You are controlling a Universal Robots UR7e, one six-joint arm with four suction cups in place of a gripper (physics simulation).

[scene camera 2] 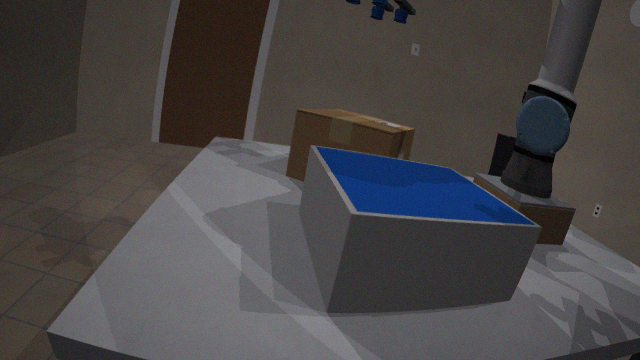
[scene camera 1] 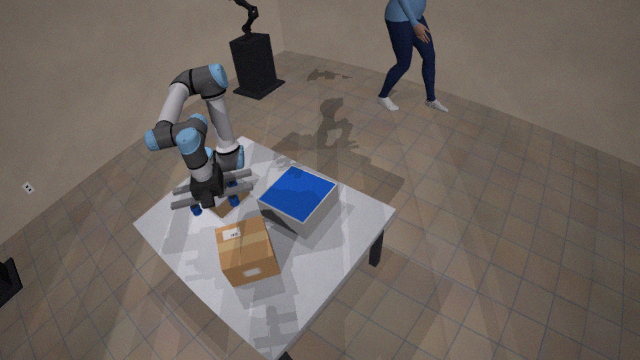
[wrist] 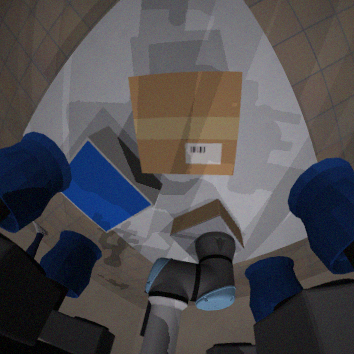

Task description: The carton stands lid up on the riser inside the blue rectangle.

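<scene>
A brown carton (scene camera 1: 245,245) (scene camera 2: 360,139) (wrist: 187,100) stands on the white table, its taped, labelled top facing up, beside the riser and apart from it. The riser (scene camera 1: 322,215) (scene camera 2: 430,265) (wrist: 107,142) is a pale grey box on the table. The blue rectangle (scene camera 1: 299,194) (scene camera 2: 410,195) (wrist: 105,190) covers its top, and no carton stands there. My gripper (scene camera 1: 215,201) (scene camera 2: 378,8) (wrist: 175,236), with four blue suction cups, is open. It hangs high over the arm-base side of the carton, with nothing on the cups. Part of the gripper is cut off in scene camera 2.
The arm base stands on a brown block (scene camera 1: 223,209) (scene camera 2: 554,225) (wrist: 195,217) near the riser. The table (scene camera 1: 320,280) (scene camera 2: 165,280) (wrist: 280,150) has open edges. A person (scene camera 1: 410,50) and a black pedestal (scene camera 1: 254,65) with another arm stand on the floor beyond the table.
</scene>
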